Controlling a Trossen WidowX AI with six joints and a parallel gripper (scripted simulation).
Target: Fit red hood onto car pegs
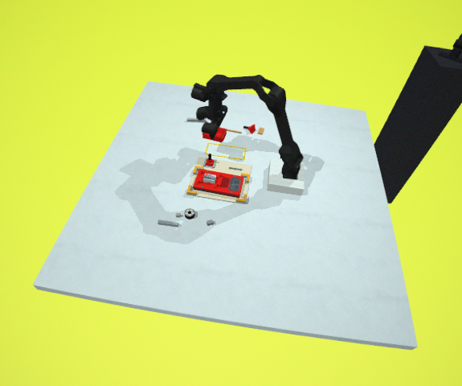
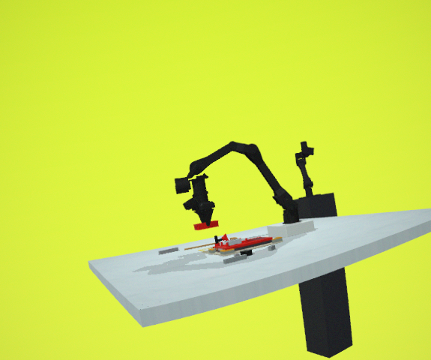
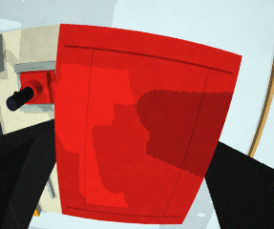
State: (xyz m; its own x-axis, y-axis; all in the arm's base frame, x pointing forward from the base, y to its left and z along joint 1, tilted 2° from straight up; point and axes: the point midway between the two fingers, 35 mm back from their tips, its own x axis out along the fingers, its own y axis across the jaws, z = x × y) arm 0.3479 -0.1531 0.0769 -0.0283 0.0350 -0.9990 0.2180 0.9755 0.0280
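My gripper tip is now 22 cm to the right of the grey engine block and 8 cm above it. The rest, counted from my gripper tip: thin rod: 4 cm behind, 16 cm to the right, 10 cm below; black wheel: 6 cm ahead, 39 cm to the left, 9 cm below; red hood: 1 cm above.
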